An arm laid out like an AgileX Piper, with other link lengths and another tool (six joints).
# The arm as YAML. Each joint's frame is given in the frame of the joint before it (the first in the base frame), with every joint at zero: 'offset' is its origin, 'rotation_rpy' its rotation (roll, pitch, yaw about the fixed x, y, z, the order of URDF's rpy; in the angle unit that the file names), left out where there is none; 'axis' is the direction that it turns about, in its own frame. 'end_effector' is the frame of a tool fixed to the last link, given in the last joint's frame.
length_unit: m
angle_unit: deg
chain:
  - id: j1
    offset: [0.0, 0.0, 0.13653]
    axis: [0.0, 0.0, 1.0]
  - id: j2
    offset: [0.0, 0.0, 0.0]
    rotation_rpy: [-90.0, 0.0, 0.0]
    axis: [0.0, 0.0, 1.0]
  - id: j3
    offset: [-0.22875, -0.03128, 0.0]
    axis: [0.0, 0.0, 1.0]
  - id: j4
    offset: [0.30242, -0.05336, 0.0]
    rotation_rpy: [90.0, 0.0, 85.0]
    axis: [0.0, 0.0, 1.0]
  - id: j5
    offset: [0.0, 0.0, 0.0]
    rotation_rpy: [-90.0, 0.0, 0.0]
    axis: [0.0, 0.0, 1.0]
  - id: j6
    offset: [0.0, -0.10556, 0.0]
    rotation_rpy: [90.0, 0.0, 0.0]
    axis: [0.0, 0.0, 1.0]
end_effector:
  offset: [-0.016, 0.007, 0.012]
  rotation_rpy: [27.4, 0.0, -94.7]
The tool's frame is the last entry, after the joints.
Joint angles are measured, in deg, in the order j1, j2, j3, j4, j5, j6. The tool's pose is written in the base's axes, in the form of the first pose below.
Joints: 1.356, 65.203, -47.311, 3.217, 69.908, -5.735
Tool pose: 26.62 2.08 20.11 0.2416 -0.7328 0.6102 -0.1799
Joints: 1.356, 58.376, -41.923, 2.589, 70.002, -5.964
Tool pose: 24.40 1.92 19.97 0.2456 -0.7338 0.6039 -0.1912
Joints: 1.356, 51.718, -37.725, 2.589, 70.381, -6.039
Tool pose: 22.55 1.87 20.19 0.2569 -0.7306 0.5989 -0.2041
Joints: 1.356, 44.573, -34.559, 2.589, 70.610, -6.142
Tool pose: 20.96 1.84 20.97 0.2770 -0.7239 0.5895 -0.2273
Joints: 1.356, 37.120, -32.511, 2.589, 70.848, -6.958
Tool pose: 19.53 1.83 22.32 0.3043 -0.7172 0.5711 -0.2586
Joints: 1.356, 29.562, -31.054, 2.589, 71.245, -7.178
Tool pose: 18.07 1.80 23.84 0.3332 -0.7043 0.5540 -0.2932
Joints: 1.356, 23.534, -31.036, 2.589, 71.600, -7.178
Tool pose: 16.84 1.78 25.63 0.3610 -0.6887 0.5371 -0.3269
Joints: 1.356, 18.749, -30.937, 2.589, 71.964, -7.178
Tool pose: 15.73 1.75 26.88 0.3816 -0.6757 0.5233 -0.3521
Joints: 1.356, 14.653, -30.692, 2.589, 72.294, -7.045
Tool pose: 14.72 1.72 27.77 0.3981 -0.6636 0.5124 -0.3722
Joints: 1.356, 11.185, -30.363, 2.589, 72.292, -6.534
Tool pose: 13.89 1.69 28.44 0.4130 -0.6501 0.5049 -0.3897
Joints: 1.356, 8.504, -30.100, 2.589, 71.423, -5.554
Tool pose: 13.35 1.65 29.06 0.4288 -0.6328 0.4999 -0.4071
